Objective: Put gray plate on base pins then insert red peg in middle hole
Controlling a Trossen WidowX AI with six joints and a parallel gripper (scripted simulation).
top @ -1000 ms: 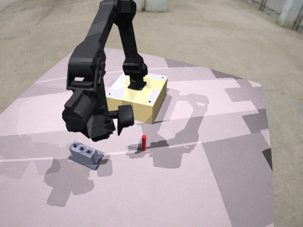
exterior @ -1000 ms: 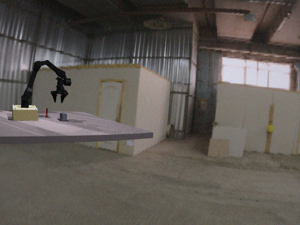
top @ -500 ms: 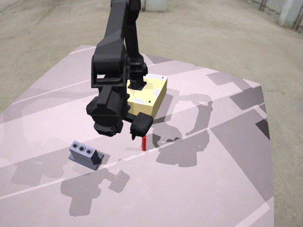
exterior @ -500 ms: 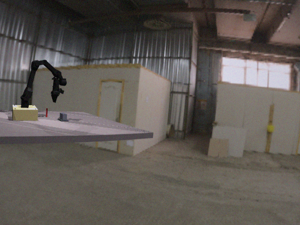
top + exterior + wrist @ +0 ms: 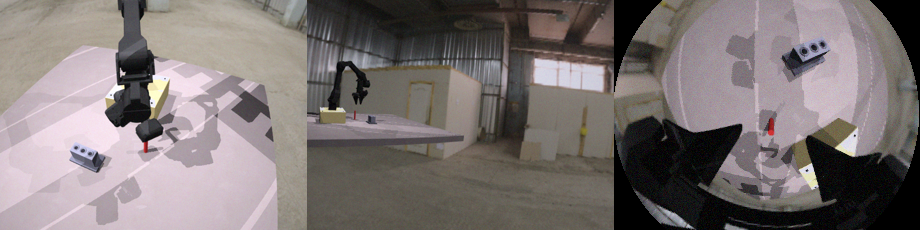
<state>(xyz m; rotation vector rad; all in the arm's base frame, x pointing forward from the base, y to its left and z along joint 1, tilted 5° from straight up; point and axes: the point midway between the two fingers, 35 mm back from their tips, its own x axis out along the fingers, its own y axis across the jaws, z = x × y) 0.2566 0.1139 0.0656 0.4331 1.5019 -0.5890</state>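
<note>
The red peg lies 10 cm below my gripper tip, 3 cm behind it and 2 cm to the left of it. Also, from my gripper tip: gray plate: 16 cm to the right, 10 cm ahead, 9 cm below; then base: 16 cm to the right, 13 cm below, 10 cm ahead.
</note>
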